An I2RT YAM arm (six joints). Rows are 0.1 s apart.
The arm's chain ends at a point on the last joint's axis. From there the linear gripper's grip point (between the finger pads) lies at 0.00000 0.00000 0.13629 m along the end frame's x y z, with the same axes.
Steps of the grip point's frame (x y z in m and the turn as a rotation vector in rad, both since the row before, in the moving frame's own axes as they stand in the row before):
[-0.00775 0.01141 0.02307 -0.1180 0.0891 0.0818]
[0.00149 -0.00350 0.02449 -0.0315 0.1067 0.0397]
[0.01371 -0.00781 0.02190 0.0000 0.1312 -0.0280]
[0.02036 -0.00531 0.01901 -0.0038 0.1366 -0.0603]
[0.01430 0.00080 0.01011 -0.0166 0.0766 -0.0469]
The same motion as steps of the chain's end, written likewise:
[-0.01918 -0.00509 0.02456 -0.1180 0.0891 0.0818]
[-0.01293 -0.00807 0.02533 -0.0315 0.1067 0.0397]
[-0.00412 -0.00756 0.02307 0.0000 0.1312 -0.0280]
[0.00180 -0.00527 0.02028 -0.0038 0.1366 -0.0603]
[0.00382 -0.00121 0.01053 -0.0166 0.0766 -0.0469]

